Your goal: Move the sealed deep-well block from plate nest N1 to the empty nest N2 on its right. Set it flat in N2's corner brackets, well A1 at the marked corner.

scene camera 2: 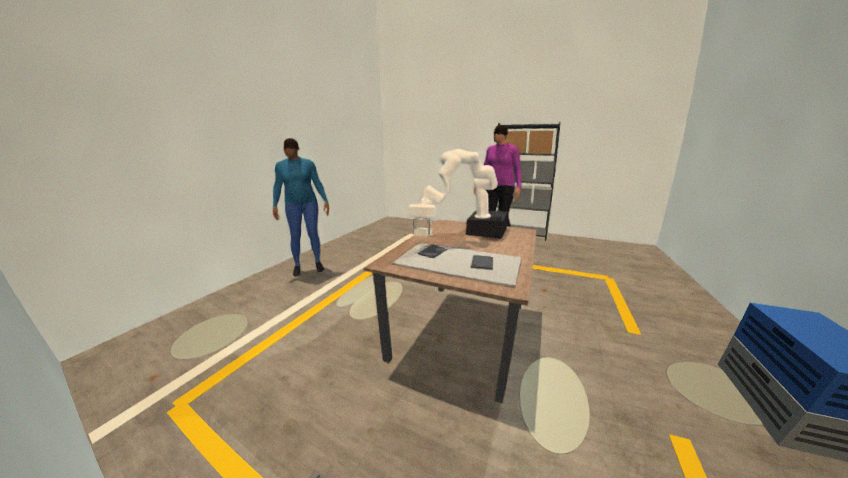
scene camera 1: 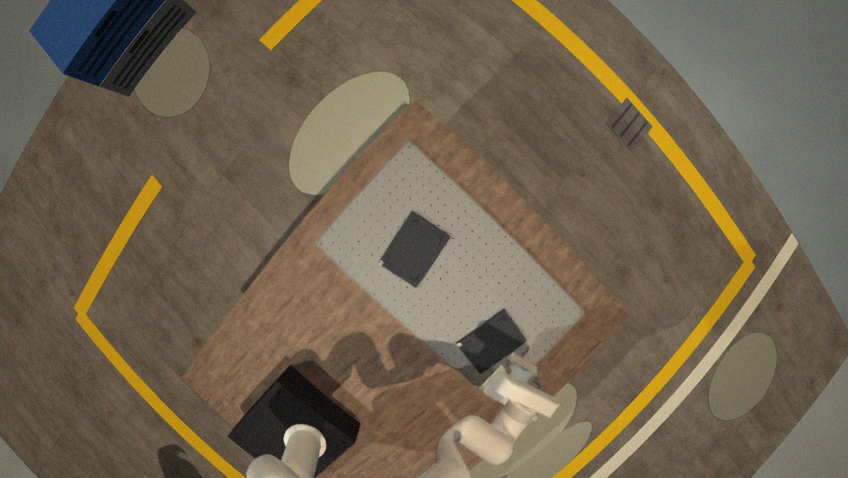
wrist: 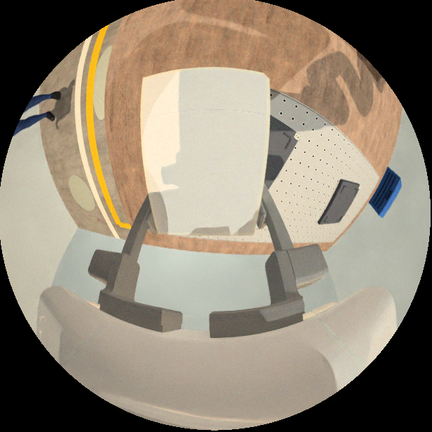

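Pixels of known places: hand, its tool point: (scene camera 2: 421, 231) (scene camera 1: 520, 370); arm's base, origin of its link: (scene camera 2: 482, 216) (scene camera 1: 305, 441).
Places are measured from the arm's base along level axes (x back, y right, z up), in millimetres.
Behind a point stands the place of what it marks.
Observation:
The pale sealed deep-well block (scene camera 2: 422, 231) {x -583, y 285, z 21 mm} (wrist: 205, 145) is between the fingers of my gripper (scene camera 2: 422, 224) {x -566, y 298, z 14 mm} (wrist: 206, 219), which is shut on it. Scene camera 2 shows it held above the table. In the wrist view it covers part of nest N2 (scene camera 1: 491, 341) {x -561, y 221, z -109 mm} (scene camera 2: 431, 251) {x -580, y 227, z -109 mm} (wrist: 282, 145), a dark plate nest; the visible part lies to the block's right. N2's pale corner mark (scene camera 1: 459, 343) {x -502, y 154, z -109 mm} (wrist: 297, 136) shows. Nest N1 (scene camera 1: 415, 249) {x -626, y -103, z -109 mm} (scene camera 2: 482, 261) {x -629, y -106, z -109 mm} (wrist: 339, 202) is dark and empty. The block's wells and A1 corner cannot be made out.
Both nests sit on a light perforated board (scene camera 1: 486, 261) {x -720, y 63, z -120 mm} (scene camera 2: 504, 273) {x -720, y -240, z -120 mm} (wrist: 310, 175) on the wooden table (scene camera 1: 267, 308) {x -212, y -324, z -133 mm} (scene camera 2: 522, 249) {x -292, y -326, z -133 mm}. The black robot base (scene camera 2: 486, 225) {x -108, y -48, z -41 mm} stands at the table's far end. Two people (scene camera 2: 299, 178) (scene camera 2: 503, 166) stand beyond the table. A blue cabinet (scene camera 1: 77, 29) (scene camera 2: 795, 344) stands apart.

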